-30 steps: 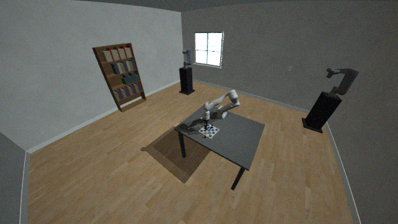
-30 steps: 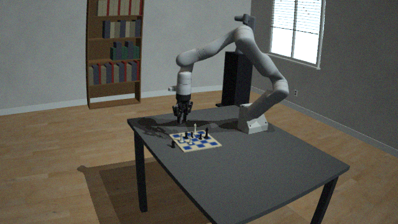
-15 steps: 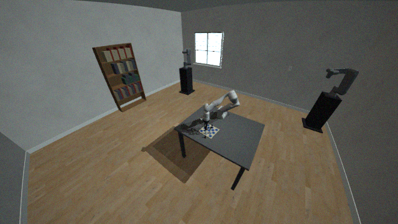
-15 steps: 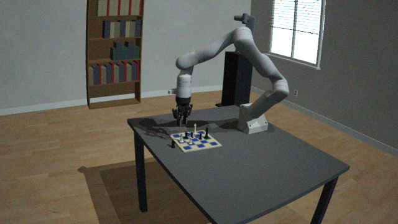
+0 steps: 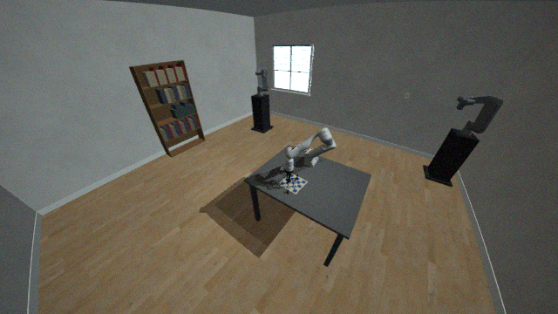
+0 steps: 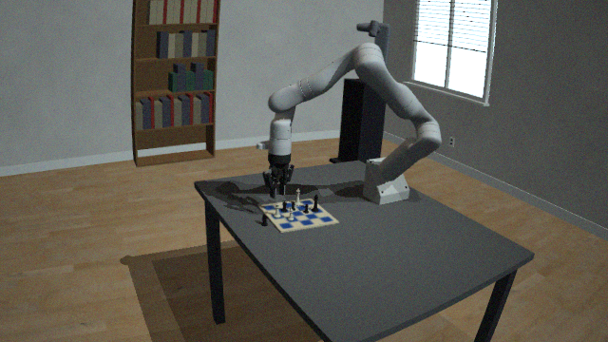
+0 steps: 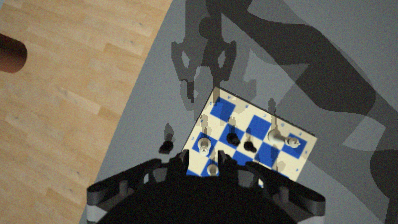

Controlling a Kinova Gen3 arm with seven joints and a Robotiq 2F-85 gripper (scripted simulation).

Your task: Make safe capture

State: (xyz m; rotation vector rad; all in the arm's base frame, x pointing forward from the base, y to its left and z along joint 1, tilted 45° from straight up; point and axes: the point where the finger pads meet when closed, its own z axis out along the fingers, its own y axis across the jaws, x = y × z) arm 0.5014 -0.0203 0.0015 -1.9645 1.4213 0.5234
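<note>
Right now my hand is 100 mm above the blue-and-cream chessboard, 80 mm past it and 10 mm to the right of it. Also, from my hand: tall white piece 120 mm behind, 60 mm to the right, 60 mm below.
</note>
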